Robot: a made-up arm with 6 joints. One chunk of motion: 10 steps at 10 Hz.
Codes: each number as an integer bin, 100 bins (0 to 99) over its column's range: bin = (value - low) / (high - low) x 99, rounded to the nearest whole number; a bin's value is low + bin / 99 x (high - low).
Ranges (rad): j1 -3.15..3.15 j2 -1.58..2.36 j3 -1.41..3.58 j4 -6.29..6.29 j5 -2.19..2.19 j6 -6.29..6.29
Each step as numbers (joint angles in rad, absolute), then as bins.
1 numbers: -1.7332 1.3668 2.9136 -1.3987 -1.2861 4.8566
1 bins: 22 74 86 38 20 88
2 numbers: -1.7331 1.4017 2.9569 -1.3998 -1.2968 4.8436
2 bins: 22 75 87 38 20 88
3 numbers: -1.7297 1.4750 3.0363 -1.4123 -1.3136 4.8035
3 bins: 22 77 88 38 20 87
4 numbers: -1.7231 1.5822 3.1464 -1.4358 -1.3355 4.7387
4 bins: 22 79 90 38 19 87
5 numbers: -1.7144 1.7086 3.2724 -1.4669 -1.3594 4.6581
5 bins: 23 83 93 38 19 86
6 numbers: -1.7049 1.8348 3.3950 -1.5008 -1.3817 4.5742
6 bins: 23 86 95 38 18 85
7 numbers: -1.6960 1.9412 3.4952 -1.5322 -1.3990 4.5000
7 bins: 23 88 97 37 18 85
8 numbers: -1.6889 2.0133 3.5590 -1.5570 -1.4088 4.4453
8 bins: 23 90 99 37 18 84
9 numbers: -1.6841 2.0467 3.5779 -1.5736 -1.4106 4.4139
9 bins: 23 91 99 37 18 84
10 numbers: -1.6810 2.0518 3.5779 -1.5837 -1.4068 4.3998
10 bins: 23 91 99 37 18 84
